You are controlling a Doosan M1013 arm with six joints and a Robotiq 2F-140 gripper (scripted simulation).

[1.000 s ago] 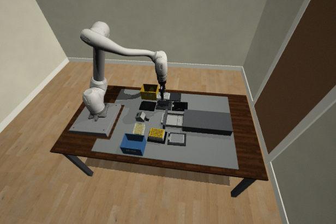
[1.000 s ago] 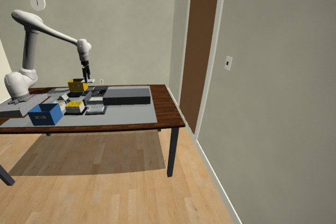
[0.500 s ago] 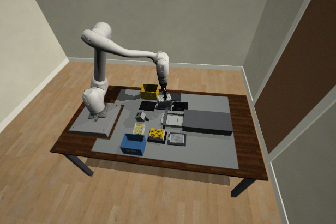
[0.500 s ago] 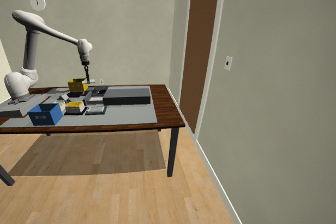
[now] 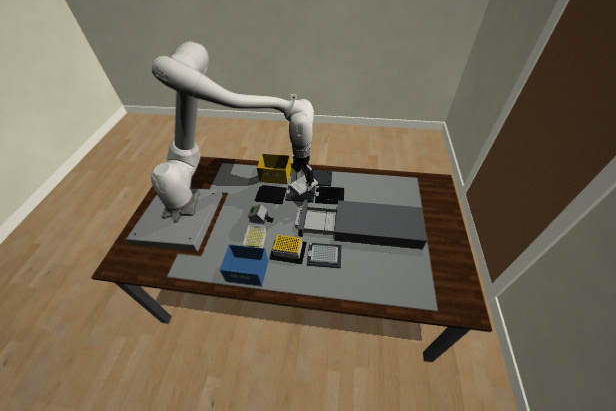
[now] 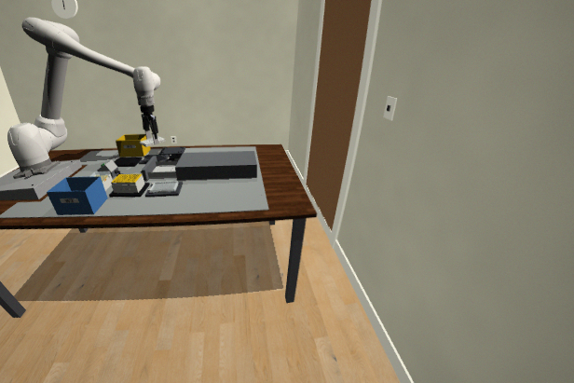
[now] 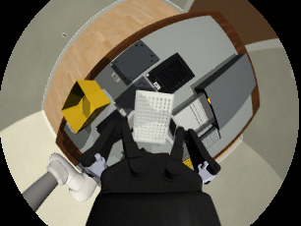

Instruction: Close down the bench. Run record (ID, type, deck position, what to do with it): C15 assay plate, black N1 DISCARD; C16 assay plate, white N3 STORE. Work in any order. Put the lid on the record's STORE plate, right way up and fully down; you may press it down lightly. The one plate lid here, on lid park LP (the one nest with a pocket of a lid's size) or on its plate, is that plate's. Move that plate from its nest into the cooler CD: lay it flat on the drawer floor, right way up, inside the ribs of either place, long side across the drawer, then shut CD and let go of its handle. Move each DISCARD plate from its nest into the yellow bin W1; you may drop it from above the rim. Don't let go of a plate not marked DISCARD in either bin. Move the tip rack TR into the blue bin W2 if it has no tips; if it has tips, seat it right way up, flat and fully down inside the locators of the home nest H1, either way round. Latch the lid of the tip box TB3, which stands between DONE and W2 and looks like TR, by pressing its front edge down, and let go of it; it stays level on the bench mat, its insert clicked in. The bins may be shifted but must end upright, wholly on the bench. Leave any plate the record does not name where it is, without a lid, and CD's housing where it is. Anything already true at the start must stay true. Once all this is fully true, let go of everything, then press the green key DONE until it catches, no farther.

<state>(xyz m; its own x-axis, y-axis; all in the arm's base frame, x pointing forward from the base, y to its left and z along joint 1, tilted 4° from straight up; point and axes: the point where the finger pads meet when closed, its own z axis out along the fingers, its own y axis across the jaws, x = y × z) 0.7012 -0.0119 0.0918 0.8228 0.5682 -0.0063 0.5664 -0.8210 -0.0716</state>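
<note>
Right now the cooler drawer is 16 cm to the right of my hand, 14 cm below it and 9 cm ahead of it. From my hand the other things lie so: grey nest: 16 cm below, 6 cm to the left, 2 cm behind; then white plate: 2 cm below; then plate lid: 1 cm below.
</note>
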